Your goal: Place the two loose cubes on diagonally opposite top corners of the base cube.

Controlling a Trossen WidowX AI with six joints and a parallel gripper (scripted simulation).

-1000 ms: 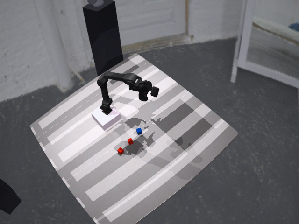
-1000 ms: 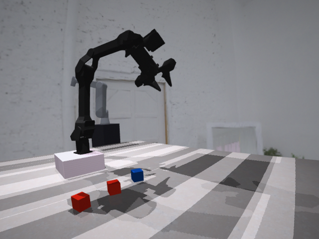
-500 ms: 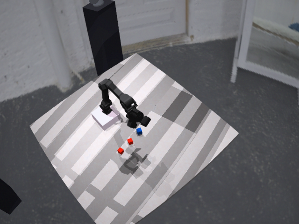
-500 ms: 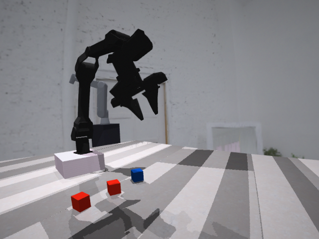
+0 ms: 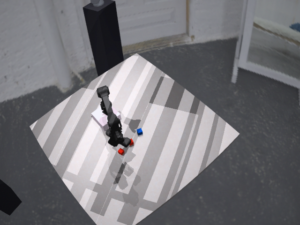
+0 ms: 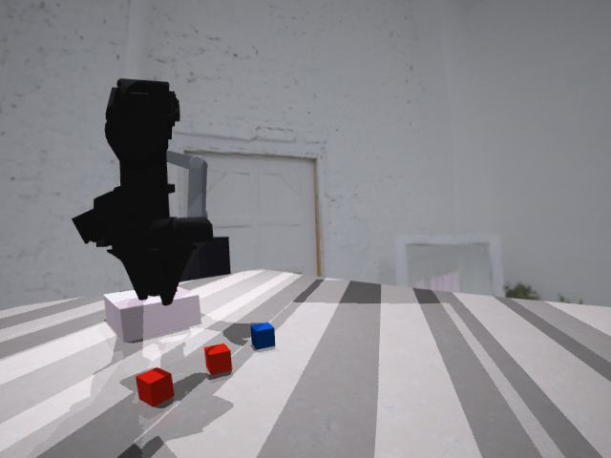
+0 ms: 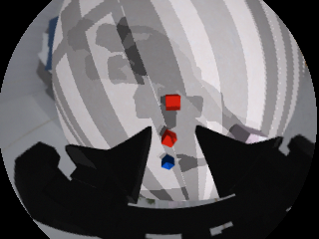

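Now: the blue base cube 21 cm to the left of my gripper tip, 11 cm below it and 1 cm behind it.
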